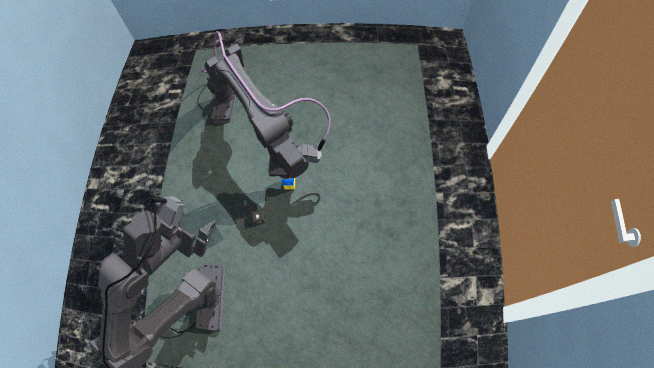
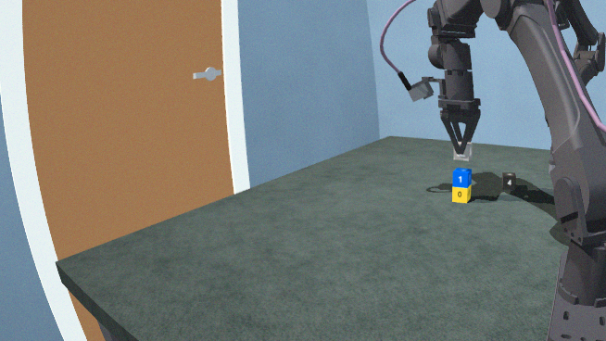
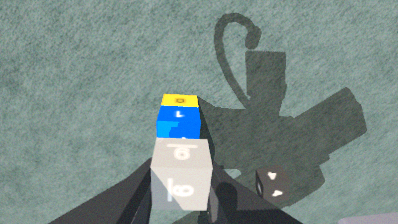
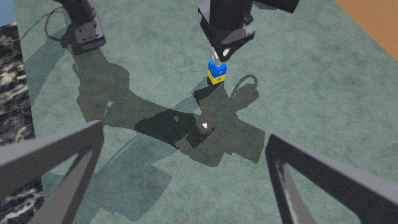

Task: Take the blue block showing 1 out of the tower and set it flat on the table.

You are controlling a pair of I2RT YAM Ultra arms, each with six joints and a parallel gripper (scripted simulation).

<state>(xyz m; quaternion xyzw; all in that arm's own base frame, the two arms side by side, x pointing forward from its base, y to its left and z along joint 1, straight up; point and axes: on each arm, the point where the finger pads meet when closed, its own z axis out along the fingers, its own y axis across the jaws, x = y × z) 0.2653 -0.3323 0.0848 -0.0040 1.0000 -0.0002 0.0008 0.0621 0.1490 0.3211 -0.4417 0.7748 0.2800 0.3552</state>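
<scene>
Now: the blue block showing 1 30 cm below my right hand, 21 cm to the left of it and 17 cm ahead of it. Also, from my right hand: yellow block marked 0: 33 cm below, 21 cm to the left, 17 cm ahead; white block: 25 cm below, 21 cm to the left, 17 cm ahead; small dark block showing 4: 33 cm below, 10 cm to the left, 7 cm ahead.
Right now my left hand is 60 mm above the blue block showing 1. Round my left hand: yellow block marked 0 (80 mm below); then white block (right at my left hand); then small dark block showing 4 (100 mm behind, 110 mm to the right, 80 mm below).
</scene>
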